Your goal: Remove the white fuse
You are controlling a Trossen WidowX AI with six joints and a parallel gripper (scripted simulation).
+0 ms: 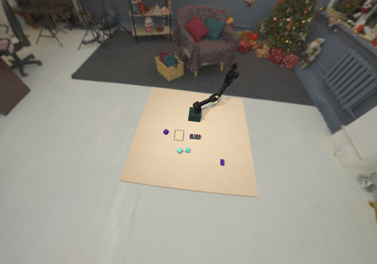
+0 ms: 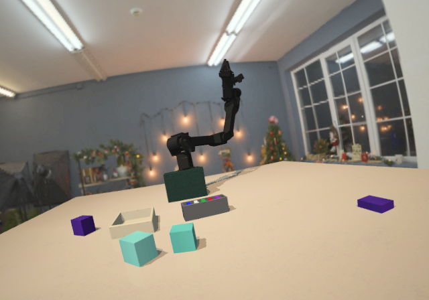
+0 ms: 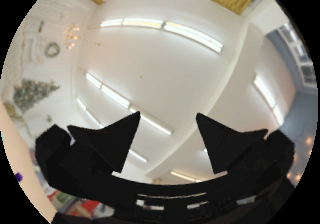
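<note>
The white fuse is 59 cm below my gripper tip, 56 cm ahead of it and 28 cm to the right of it. Also, from my gripper tip: flat purple block: 79 cm ahead, 61 cm below, 6 cm to the left; then purple cube: 60 cm below, 58 cm to the right, 57 cm ahead; then beige tray: 61 cm below, 57 cm ahead, 44 cm to the right.
</note>
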